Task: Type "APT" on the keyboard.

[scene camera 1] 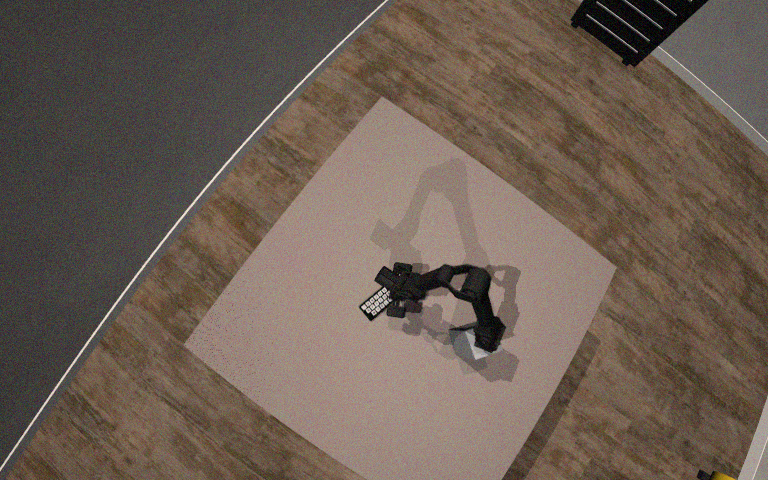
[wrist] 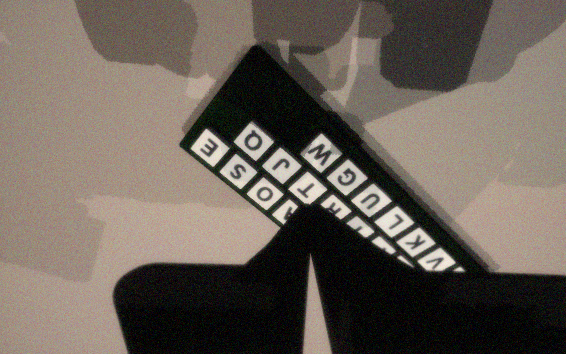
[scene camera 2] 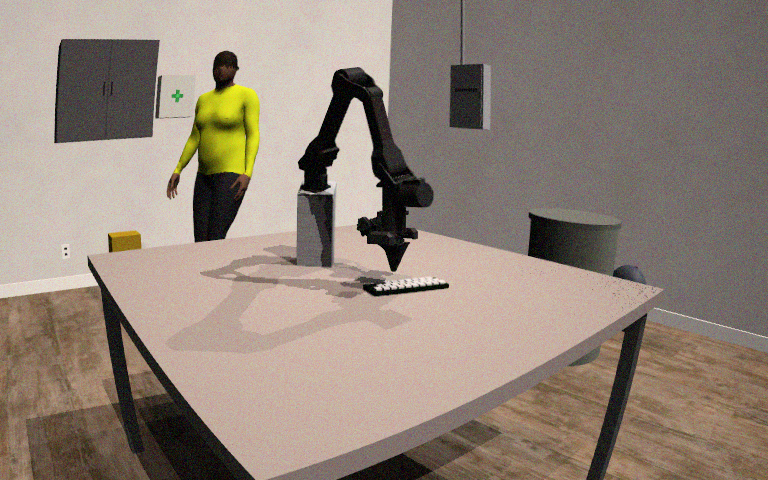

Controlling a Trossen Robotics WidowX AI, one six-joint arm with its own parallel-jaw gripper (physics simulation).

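Where they show: gripper, fingertip midpoint: (wrist: 308, 213) (scene camera 2: 393, 271); arm's base, origin of the base link: (scene camera 1: 485, 340) (scene camera 2: 315, 187).
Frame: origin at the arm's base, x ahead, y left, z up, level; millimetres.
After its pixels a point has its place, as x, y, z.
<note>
A small black keyboard (scene camera 1: 376, 303) @(367, 20, -203) (scene camera 2: 406, 286) @(364, -45, -205) (wrist: 265, 90) @(290, -88, -208) with white letter keys lies flat on the table. In the wrist view the T key (wrist: 307, 188) @(332, -51, -203) shows just beyond the fingertips, the A key (wrist: 286, 214) @(352, -57, -203) is partly covered by the left finger, and the R key (wrist: 334, 207) @(338, -33, -203) is partly covered too. The P key cannot be made out; the fingers hide part of the keys. My gripper (scene camera 2: 394, 269) @(328, -51, -173) (wrist: 308, 213) @(328, -51, -173) is shut and empty, pointing down. Its tips are a little above the keyboard, apart from the keys in the second scene view.
The arm stands on a grey pedestal (scene camera 2: 308, 232) @(22, -44, -122) on the table (scene camera 1: 317, 237) @(675, -114, -219) (scene camera 2: 351, 384) @(608, -517, -219). A person in a yellow top (scene camera 2: 226, 130) stands behind the table. A large greenish bin (scene camera 2: 574, 243) stands beyond the table's right side. A black slatted rack (scene camera 1: 628, 48) shows at the top right.
</note>
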